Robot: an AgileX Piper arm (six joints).
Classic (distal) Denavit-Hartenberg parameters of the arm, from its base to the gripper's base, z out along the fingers. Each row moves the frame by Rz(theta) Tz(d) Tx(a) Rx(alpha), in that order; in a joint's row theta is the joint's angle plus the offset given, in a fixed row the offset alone. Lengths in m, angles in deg.
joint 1: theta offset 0  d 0.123  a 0  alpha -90
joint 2: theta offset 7.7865  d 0  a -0.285  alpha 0
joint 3: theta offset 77.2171  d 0  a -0.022  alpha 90
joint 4: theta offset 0  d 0.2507  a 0  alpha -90
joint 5: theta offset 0  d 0  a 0  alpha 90
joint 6: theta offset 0  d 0.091  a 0  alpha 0
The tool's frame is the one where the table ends.
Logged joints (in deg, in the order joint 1, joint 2, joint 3, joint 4, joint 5, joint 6), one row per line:
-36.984, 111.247, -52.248, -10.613, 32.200, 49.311
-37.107, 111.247, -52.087, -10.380, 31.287, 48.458
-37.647, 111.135, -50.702, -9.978, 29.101, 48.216
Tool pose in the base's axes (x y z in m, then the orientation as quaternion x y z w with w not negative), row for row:
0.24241, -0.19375, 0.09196, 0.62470, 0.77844, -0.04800, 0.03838
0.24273, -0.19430, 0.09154, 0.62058, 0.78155, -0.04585, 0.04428
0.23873, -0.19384, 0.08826, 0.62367, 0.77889, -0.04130, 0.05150
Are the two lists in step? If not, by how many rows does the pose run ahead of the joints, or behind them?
They are in step.
